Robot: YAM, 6 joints.
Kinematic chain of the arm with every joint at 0, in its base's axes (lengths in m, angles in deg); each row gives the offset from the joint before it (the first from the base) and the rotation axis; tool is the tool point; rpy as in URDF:
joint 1: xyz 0 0 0.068 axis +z
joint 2: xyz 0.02 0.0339 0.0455 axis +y
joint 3: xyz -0.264 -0.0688 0 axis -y
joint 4: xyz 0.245 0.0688 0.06 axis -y
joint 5: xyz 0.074 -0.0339 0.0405 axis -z
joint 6: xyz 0.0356 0 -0.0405 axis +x
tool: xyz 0 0 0 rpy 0 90 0
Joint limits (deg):
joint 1: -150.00..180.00
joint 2: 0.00..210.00
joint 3: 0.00..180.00
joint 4: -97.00..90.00
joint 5: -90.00..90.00
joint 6: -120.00..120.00
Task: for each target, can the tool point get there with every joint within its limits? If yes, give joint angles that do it. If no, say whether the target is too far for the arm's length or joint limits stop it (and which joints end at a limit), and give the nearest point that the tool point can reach.
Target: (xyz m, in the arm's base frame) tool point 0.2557 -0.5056 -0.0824
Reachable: yes | joints -63.06 182.65 149.50 -32.67 1.80 18.75
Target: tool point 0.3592 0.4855 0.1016
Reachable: yes | joints 53.43 167.26 155.86 -35.84 -1.32 -54.45
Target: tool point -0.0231 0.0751 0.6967
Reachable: yes | joints -99.07 71.26 151.43 1.72 76.41 23.47
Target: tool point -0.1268 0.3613 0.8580
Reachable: no: too far | nearest point -0.0974 0.2776 0.6761 | short by 0.202 m
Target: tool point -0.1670 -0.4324 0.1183
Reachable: yes | joints -114.90 128.35 78.94 12.57 -59.27 -52.81
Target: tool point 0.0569 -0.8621 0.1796
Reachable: no: too far | nearest point 0.0424 -0.6425 0.1624 | short by 0.221 m
